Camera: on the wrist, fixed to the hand. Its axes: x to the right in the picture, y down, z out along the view.
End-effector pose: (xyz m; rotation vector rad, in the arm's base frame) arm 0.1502 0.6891 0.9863 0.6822 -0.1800 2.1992
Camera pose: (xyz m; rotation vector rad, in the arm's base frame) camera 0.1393 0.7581 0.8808 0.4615 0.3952 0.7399
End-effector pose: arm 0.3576 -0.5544 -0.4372 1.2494 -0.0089 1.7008
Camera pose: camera 0.3065 -0.4727 -0.5191 0.7687 0.8643 0.3839
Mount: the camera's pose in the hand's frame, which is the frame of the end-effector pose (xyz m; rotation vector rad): -0.0041 -0.0476 -0.1171 0.0906 0.0950 -1.5423
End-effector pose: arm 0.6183 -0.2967 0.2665 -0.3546 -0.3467 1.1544
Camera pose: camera 0.7075 -0.3286 0.1828 0.0086 -0.3531 -0.3594
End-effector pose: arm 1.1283 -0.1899 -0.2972 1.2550 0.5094 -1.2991
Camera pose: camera 1.1247 -0.0751 -0.3501 0.8827 1.6773 -2.4993
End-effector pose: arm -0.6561 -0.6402 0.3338 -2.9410 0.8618 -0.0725
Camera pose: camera -0.6418 -0.6050 0.4544 -2.6958 -1.4300 -0.2945
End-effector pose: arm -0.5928 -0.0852 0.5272 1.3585 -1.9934 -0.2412
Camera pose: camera -0.4819 -0.0758 0.5872 2.6024 -0.4869 -0.7195
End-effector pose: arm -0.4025 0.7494 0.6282 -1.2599 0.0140 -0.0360
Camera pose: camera -0.4111 0.6236 0.6377 -0.9127 -0.8651 -1.3973
